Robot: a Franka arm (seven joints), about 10 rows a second.
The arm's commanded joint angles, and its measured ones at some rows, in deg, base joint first. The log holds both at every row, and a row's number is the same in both.
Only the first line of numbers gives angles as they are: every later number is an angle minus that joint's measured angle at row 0.
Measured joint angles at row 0:
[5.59, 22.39, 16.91, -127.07, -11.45, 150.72, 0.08]
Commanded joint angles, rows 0 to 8:
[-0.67, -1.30, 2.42, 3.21, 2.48, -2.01, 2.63]
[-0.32, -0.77, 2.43, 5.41, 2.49, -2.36, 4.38]
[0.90, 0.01, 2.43, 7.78, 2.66, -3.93, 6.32]
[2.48, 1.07, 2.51, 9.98, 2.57, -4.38, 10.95]
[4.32, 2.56, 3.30, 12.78, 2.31, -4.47, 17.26]
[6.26, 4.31, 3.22, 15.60, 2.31, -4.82, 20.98]
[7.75, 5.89, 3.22, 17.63, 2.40, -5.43, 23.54]
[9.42, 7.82, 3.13, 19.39, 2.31, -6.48, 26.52]
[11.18, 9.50, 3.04, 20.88, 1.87, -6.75, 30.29]
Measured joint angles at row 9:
[9.68, 5.48, 2.90, 16.66, 1.85, -5.55, 26.04]
